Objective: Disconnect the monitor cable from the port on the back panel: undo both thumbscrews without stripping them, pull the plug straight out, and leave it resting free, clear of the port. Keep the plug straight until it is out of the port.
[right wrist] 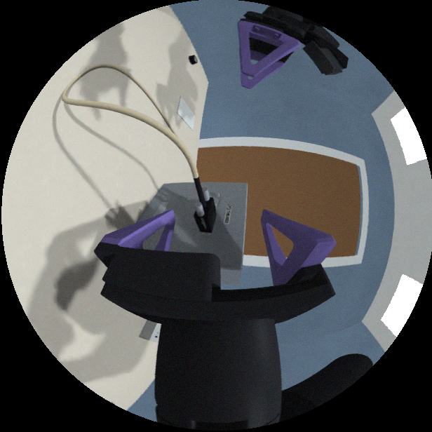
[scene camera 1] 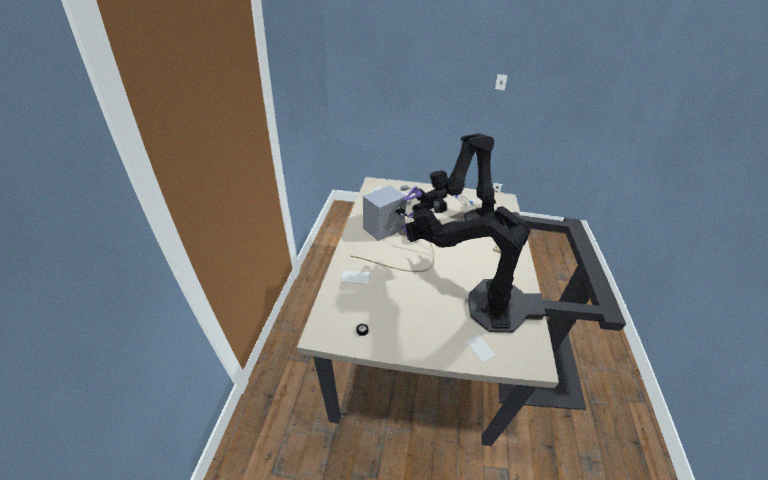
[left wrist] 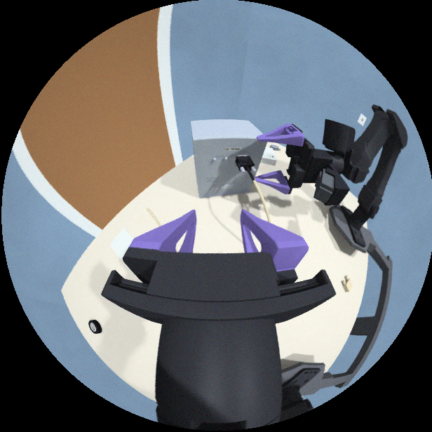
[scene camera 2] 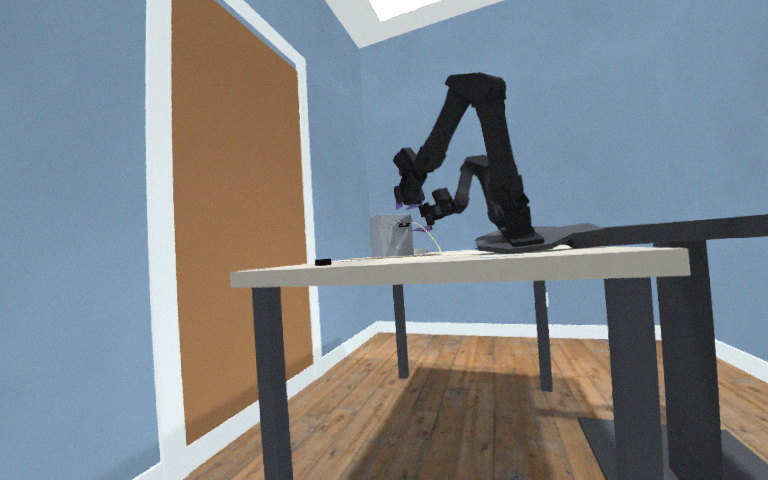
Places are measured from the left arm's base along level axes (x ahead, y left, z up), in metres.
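Pixels of known places: left gripper, fingertip midpoint: (scene camera 1: 408, 225) (scene camera 2: 402, 208); right gripper, fingertip midpoint: (scene camera 1: 406, 208) (scene camera 2: 408, 219); left arm's base, origin of the base link: (scene camera 1: 498, 303) (scene camera 2: 519, 236).
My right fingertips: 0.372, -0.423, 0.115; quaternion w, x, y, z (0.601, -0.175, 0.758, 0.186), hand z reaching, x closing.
Ahead of a thing's pixels: the offset from my right fingertips to its top centre, as dx, dy, dz.
The grey box {+0.061, -0.007, +0.030} (scene camera 1: 382, 215) (scene camera 2: 382, 234) (left wrist: 215, 172) (right wrist: 231, 250) stands upright on the table. The black plug {+0.012, +0.008, -0.012} (scene camera 1: 399, 211) (scene camera 2: 403, 224) (left wrist: 245, 161) (right wrist: 208, 215) sits at its back panel, with two pale thumbscrews. The beige cable (left wrist: 261, 197) (right wrist: 117, 107) arches from the plug to the table. My left gripper (left wrist: 218, 214) is open, partly closed in, with nothing between its fingers; it is back from the panel. My right gripper (left wrist: 255, 160) (right wrist: 217, 214) is open wide. Its fingers point at the panel, either side of the plug in its wrist view. Contact cannot be told.
A black disc {+0.130, +0.558, -0.140} (scene camera 1: 362, 329) (left wrist: 95, 326) and white cards {+0.190, +0.292, -0.155} (scene camera 1: 355, 277) {-0.290, +0.600, -0.155} (scene camera 1: 480, 348) lie on the table. A small tan piece (left wrist: 347, 284) lies near the arm bases. A small pale box (left wrist: 270, 159) stands beside the grey box. The two arms are close together near the panel.
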